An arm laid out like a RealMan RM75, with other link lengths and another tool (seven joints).
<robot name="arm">
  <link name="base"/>
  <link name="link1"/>
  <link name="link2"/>
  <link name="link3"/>
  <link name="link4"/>
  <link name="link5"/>
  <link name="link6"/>
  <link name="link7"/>
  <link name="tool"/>
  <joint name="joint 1" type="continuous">
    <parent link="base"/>
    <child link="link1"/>
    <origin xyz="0 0 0.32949" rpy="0 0 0"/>
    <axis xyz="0 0 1"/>
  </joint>
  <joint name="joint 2" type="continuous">
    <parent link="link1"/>
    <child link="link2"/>
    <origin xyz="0 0 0" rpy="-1.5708 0 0"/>
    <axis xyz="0 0 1"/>
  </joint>
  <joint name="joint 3" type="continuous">
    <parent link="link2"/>
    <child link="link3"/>
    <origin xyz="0 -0.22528 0" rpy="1.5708 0 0"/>
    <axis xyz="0 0 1"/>
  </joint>
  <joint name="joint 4" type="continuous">
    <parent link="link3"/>
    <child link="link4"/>
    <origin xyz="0 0 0" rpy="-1.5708 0 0"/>
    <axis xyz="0 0 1"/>
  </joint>
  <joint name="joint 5" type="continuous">
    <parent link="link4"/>
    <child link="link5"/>
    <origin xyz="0 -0.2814 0" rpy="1.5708 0 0"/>
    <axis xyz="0 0 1"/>
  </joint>
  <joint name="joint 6" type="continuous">
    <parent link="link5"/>
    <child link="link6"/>
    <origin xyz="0 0 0" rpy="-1.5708 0 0"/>
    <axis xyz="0 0 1"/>
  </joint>
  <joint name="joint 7" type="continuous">
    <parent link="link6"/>
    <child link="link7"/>
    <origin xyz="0 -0.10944 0" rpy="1.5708 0 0"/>
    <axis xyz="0 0 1"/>
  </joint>
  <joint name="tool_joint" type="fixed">
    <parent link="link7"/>
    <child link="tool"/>
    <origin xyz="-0.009 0.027 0.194" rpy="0.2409 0 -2.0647"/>
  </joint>
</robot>
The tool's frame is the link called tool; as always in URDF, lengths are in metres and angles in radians. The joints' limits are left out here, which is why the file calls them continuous.
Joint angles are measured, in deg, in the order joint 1, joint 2, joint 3, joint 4, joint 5, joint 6, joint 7. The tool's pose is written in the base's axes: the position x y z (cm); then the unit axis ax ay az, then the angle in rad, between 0 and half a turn. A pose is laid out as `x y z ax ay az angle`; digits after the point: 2 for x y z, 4 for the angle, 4 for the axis.
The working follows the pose.
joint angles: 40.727, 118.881, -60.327, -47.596, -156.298, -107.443, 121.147
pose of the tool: 28.02 28.08 -4.53 0.8085 0.5874 -0.0354 2.7986
Where each joint sits with the arm in this pose, in the base's axes (m; each line is computed from the numbers above, not from the rounded line before):
joint 1: 0.0000 0.0000 0.3295
joint 2: 0.0000 0.0000 0.3295
joint 3: 0.1495 0.1287 0.2207
joint 4: 0.1495 0.1287 0.2207
joint 5: 0.1953 0.4064 0.2191
joint 6: 0.1953 0.4064 0.2191
joint 7: 0.2347 0.3661 0.1253
the tool: 0.2802 0.2808 -0.0453

